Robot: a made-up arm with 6 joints. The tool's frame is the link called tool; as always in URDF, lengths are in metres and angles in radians. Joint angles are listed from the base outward. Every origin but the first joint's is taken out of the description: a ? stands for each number. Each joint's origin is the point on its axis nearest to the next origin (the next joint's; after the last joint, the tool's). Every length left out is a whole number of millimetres.
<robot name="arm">
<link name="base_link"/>
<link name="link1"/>
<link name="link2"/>
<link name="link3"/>
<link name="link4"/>
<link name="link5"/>
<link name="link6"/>
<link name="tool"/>
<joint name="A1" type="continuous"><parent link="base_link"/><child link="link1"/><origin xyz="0 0 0.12"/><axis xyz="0 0 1"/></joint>
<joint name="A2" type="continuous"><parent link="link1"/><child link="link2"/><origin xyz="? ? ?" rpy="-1.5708 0 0"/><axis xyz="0 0 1"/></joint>
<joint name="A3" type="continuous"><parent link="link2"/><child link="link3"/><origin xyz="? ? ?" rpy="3.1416 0 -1.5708"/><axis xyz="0 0 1"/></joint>
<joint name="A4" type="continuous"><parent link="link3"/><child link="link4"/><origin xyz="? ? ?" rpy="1.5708 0 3.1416"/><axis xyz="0 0 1"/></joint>
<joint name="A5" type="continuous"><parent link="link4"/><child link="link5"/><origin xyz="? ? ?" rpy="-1.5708 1.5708 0"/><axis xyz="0 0 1"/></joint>
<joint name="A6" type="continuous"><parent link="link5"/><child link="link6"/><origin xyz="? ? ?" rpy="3.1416 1.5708 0"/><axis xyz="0 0 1"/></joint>
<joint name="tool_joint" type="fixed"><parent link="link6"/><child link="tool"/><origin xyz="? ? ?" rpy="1.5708 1.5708 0"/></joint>
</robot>
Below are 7 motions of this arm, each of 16 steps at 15 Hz.
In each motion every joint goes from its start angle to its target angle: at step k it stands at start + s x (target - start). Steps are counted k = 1, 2, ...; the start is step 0. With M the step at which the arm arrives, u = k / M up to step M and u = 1 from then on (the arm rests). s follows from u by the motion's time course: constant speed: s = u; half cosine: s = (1 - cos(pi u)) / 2; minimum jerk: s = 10 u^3 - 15 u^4 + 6 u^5.
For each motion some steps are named. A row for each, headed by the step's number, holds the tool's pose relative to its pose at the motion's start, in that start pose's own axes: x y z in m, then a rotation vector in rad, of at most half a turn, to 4 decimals.
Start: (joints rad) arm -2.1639 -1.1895 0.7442 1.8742 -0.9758 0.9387
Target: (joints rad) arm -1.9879 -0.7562 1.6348 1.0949 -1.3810 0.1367
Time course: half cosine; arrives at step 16
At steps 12, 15, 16:
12: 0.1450 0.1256 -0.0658 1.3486 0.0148 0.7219
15: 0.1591 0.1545 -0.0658 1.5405 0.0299 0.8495
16: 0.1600 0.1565 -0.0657 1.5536 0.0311 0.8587

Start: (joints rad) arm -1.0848 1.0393 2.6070 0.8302 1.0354 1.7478
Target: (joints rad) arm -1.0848 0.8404 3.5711 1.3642 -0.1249 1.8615
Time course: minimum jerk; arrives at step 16
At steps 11, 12, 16:
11: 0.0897 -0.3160 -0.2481 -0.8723 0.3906 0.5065
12: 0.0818 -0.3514 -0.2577 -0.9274 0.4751 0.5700
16: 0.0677 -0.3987 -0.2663 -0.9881 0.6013 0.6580

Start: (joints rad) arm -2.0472 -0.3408 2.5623 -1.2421 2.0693 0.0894
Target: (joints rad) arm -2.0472 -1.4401 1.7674 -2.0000 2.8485 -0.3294
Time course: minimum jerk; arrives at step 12
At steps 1, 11, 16:
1: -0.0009 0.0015 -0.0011 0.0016 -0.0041 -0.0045
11: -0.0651 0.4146 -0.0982 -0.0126 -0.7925 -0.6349
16: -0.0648 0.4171 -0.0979 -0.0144 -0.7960 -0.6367

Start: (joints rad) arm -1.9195 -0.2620 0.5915 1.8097 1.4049 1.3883
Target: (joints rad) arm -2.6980 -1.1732 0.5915 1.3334 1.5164 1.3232
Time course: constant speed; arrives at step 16
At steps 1, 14, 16:
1: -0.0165 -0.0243 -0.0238 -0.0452 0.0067 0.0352
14: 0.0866 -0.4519 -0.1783 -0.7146 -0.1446 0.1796
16: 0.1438 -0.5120 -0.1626 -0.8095 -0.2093 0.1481

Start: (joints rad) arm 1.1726 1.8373 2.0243 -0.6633 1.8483 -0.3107
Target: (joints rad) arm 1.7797 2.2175 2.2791 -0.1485 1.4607 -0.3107
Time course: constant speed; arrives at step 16
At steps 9, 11, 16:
9: -0.1400 0.1456 0.0179 0.2968 0.4809 0.0445
11: -0.1655 0.1814 0.0287 0.3681 0.5796 0.0670
16: -0.2186 0.2734 0.0668 0.5529 0.8085 0.1455

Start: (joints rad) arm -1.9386 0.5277 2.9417 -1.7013 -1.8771 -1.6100
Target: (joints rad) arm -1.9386 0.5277 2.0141 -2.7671 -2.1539 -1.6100
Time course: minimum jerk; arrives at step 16
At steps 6, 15, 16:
6: 0.0502 -0.0346 0.0872 0.1334 0.3572 -0.0192
15: 0.1662 -0.1548 0.2051 0.2633 1.2155 0.3078
16: 0.1664 -0.1551 0.2053 0.2631 1.2177 0.3097

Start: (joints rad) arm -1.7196 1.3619 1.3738 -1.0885 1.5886 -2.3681
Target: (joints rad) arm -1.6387 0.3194 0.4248 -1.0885 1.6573 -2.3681
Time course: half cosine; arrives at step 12
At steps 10, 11, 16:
10: 0.0760 -0.0596 -0.2584 0.1119 0.0201 0.0333
11: 0.0785 -0.0557 -0.2720 0.1178 0.0209 0.0354
16: 0.0794 -0.0543 -0.2766 0.1199 0.0212 0.0361

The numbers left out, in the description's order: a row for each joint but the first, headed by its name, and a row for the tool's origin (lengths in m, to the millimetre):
A2: 0 0 0
A3: 0 -0.272 0
A4: 0 -0.391 0
A5: 0 0.168 0
A6: 0 0 0
tool: 0 0 0

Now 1 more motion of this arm.
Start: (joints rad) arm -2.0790 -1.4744 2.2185 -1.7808 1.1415 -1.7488
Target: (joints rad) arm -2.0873 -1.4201 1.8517 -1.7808 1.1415 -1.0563
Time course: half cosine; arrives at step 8
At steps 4, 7, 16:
4: -0.0065 0.0633 0.0725 -0.5332 -0.0884 0.0411
7: -0.0200 0.1317 0.1282 -1.0247 -0.1850 0.0522
16: -0.0214 0.1377 0.1323 -1.0651 -0.1936 0.0518

